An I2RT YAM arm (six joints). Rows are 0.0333 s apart.
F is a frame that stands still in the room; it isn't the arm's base.
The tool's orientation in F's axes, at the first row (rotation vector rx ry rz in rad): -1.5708, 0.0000, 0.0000
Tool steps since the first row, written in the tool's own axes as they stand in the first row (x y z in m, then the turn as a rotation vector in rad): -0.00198, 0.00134, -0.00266, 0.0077, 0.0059, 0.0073; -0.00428, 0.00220, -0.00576, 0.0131, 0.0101, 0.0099; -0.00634, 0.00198, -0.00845, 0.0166, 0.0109, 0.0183; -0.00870, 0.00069, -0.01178, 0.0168, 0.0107, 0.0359; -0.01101, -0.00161, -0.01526, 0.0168, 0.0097, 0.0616; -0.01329, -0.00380, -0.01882, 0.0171, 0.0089, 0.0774; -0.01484, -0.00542, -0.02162, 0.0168, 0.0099, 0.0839; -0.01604, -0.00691, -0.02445, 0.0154, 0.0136, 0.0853; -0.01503, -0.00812, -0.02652, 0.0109, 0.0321, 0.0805; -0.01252, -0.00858, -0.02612, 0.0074, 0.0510, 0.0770; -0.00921, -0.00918, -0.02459, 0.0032, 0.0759, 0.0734; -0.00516, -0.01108, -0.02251, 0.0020, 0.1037, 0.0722; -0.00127, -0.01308, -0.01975, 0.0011, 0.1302, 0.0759
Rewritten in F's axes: -0.00198, -0.00266, -0.00134, 0.0077, 0.0073, -0.0059; -0.00428, -0.00576, -0.00220, 0.0131, 0.0099, -0.0101; -0.00634, -0.00845, -0.00198, 0.0166, 0.0183, -0.0109; -0.00870, -0.01178, -0.00069, 0.0168, 0.0359, -0.0107; -0.01101, -0.01526, 0.00161, 0.0168, 0.0616, -0.0097; -0.01329, -0.01882, 0.00380, 0.0171, 0.0774, -0.0089; -0.01484, -0.02162, 0.00542, 0.0168, 0.0839, -0.0099; -0.01604, -0.02445, 0.00691, 0.0154, 0.0853, -0.0136; -0.01503, -0.02652, 0.00812, 0.0109, 0.0805, -0.0321; -0.01252, -0.02612, 0.00858, 0.0074, 0.0770, -0.0510; -0.00921, -0.02459, 0.00918, 0.0032, 0.0734, -0.0759; -0.00516, -0.02251, 0.01108, 0.0020, 0.0722, -0.1037; -0.00127, -0.01975, 0.01308, 0.0011, 0.0759, -0.1302
